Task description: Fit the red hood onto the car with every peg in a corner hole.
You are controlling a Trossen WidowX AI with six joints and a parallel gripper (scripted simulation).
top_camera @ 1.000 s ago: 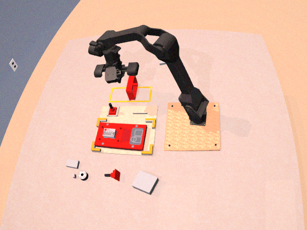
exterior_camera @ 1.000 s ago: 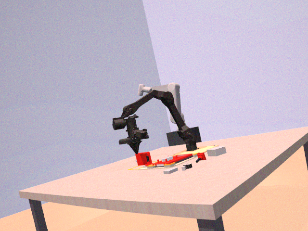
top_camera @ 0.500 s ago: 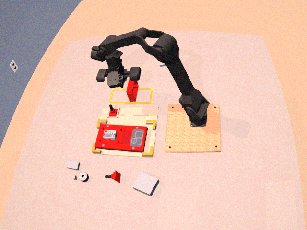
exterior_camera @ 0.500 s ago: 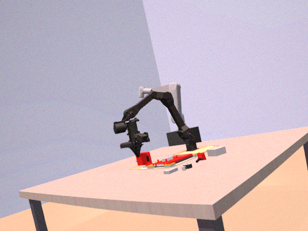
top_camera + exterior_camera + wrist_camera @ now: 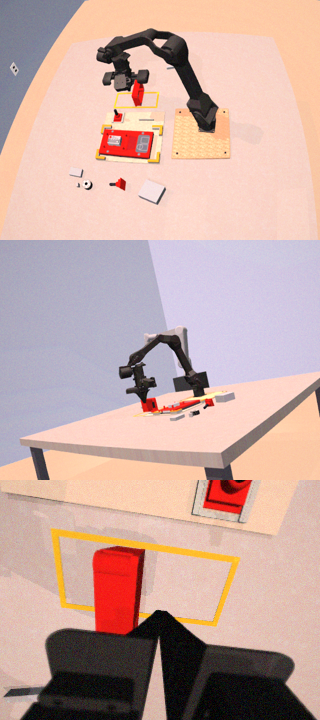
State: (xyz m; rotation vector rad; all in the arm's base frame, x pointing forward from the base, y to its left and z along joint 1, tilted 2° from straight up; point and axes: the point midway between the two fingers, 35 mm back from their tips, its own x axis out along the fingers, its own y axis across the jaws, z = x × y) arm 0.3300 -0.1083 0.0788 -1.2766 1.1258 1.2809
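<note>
Right now the red hood is 3 cm behind my gripper tip, 1 cm to the right of it and 2 cm below it. From my gripper tip the other things lie so: socket 3 cm ahead, 11 cm to the left, 2 cm below; then grey engine block 23 cm to the left, 3 cm below; then thin grey rod 15 cm behind, 21 cm to the right, 5 cm below.
</note>
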